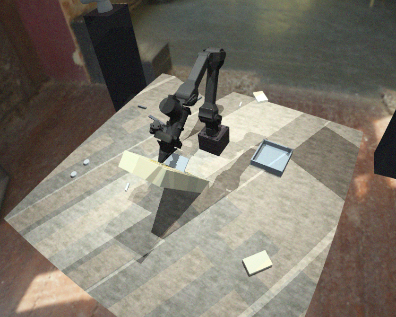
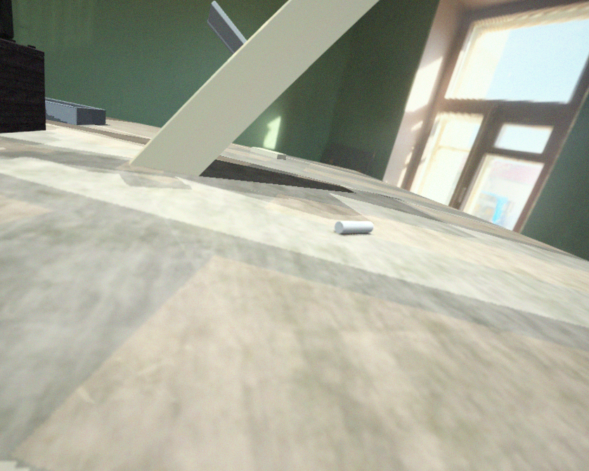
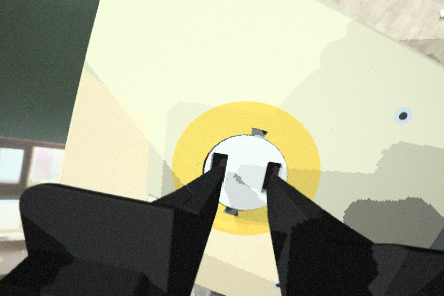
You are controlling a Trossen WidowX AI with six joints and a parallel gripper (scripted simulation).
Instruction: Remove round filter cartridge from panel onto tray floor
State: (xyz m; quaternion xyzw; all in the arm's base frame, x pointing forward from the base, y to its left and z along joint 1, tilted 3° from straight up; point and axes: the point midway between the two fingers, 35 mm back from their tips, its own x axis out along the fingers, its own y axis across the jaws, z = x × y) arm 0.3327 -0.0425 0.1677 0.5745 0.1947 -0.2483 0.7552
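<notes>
Right now my gripper tip is 20 mm short of the round white filter cartridge and 10 mm above it. Also, from my gripper tip: cream service panel: 90 mm below, 30 mm behind; then tray: 370 mm behind, 340 mm to the left, 240 mm below.
</notes>
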